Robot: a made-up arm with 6 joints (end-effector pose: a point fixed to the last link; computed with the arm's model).
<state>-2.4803 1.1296 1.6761 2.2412 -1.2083 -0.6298</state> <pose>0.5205 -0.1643 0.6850 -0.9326 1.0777 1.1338</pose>
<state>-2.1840 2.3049 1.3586 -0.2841 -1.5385 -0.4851</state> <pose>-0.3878 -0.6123 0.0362 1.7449 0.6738 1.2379</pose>
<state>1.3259 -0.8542 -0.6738 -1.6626 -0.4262 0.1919</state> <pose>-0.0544 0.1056 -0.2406 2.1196 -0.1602 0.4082</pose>
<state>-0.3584 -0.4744 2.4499 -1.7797 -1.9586 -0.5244</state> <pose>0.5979 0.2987 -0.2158 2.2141 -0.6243 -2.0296</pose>
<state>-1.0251 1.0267 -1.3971 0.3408 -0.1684 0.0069</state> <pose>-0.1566 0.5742 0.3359 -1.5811 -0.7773 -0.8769</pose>
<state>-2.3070 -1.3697 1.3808 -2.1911 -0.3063 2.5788</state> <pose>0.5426 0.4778 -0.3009 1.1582 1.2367 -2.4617</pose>
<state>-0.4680 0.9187 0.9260 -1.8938 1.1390 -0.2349</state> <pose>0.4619 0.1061 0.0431 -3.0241 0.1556 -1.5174</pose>
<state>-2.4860 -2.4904 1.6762 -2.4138 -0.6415 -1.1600</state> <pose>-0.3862 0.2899 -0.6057 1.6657 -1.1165 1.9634</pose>
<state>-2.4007 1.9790 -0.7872 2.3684 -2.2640 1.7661</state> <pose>0.2698 -0.1832 -0.2607 1.9185 1.1699 2.4725</pose>
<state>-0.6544 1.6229 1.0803 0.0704 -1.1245 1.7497</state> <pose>0.1648 -0.0794 -0.4460 1.5539 -0.0262 -0.2397</pose>
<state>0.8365 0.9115 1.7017 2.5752 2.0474 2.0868</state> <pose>0.0069 0.3428 0.1361 -0.8492 0.6350 -2.6195</pose>
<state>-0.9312 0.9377 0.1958 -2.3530 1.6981 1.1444</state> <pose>0.3177 -0.0569 0.1169 2.8385 0.3660 -1.6177</pose>
